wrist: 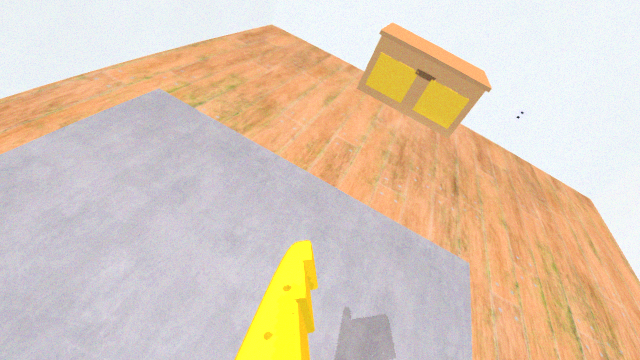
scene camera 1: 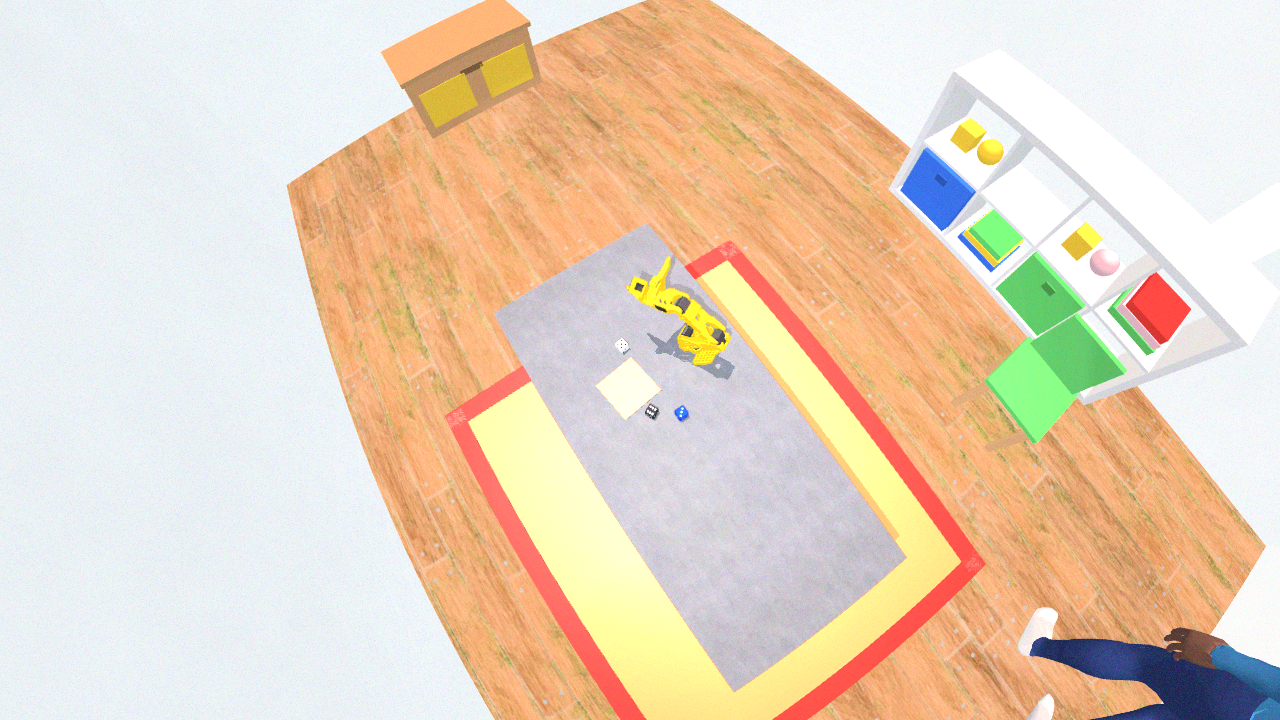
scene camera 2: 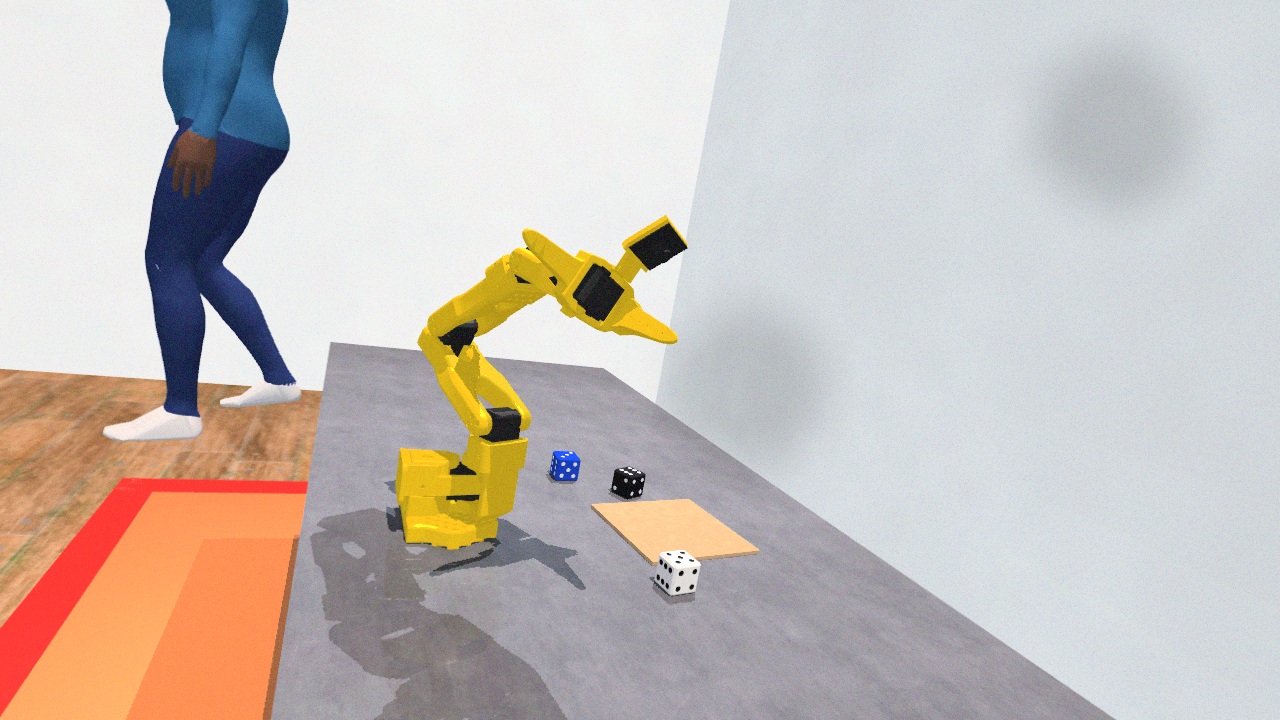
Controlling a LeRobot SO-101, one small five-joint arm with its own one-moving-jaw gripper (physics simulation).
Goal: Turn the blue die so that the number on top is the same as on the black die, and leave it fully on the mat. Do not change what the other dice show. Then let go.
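Pixels of known places: hand at its tool point: (wrist: 313, 257) (scene camera 1: 628, 286) (scene camera 2: 670, 337); arm's base at its link origin: (scene camera 1: 695, 352) (scene camera 2: 465, 523).
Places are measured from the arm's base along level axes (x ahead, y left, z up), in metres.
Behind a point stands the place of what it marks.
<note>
The blue die (scene camera 1: 681, 412) @(y 0.136, x 0.146, z 0.030 m) (scene camera 2: 564, 466) @(y 0.121, x 0.139, z 0.020 m) lies flat on the grey table, off the mat; its top seems to read three. The black die (scene camera 1: 651, 411) @(y 0.086, x 0.215, z 0.030 m) (scene camera 2: 628, 482) @(y 0.065, x 0.205, z 0.022 m) lies beside a corner of the mat, between it and the blue die; its top seems to read six. The tan square mat (scene camera 1: 628, 387) @(y -0.020, x 0.228, z 0.004 m) (scene camera 2: 675, 528) @(y -0.025, x 0.230, z 0.004 m) bears no die. The white die (scene camera 1: 622, 345) @(y -0.134, x 0.174, z 0.030 m) (scene camera 2: 677, 573) @(y -0.156, x 0.164, z 0.023 m) lies by the mat's other side, five on top. My gripper (scene camera 1: 650, 278) @(y -0.184, x 0.099, z 0.242 m) (scene camera 2: 599, 286) is fully open and empty, high above the table, away from the dice. In the wrist view one notched jaw (wrist: 287, 305) @(y -0.167, x 0.100, z 0.249 m) shows.
The grey table (scene camera 1: 716, 537) @(y 0.484, x 0.264, z 0.000 m) (scene camera 2: 805, 626) @(y -0.216, x 0.270, z 0.000 m) (wrist: 125, 225) @(y -0.261, x 0.284, z 0.000 m) stands partly over a red-edged yellow rug (scene camera 1: 572, 483). The arm's base (scene camera 1: 702, 349) @(y 0.019, x -0.011, z 0.051 m) (scene camera 2: 447, 528) @(y -0.048, x -0.026, z 0.018 m) is near one long edge. A cabinet (scene camera 1: 478, 85) (wrist: 415, 95), a shelf unit and a green chair stand on the floor. A person stands beyond the table.
</note>
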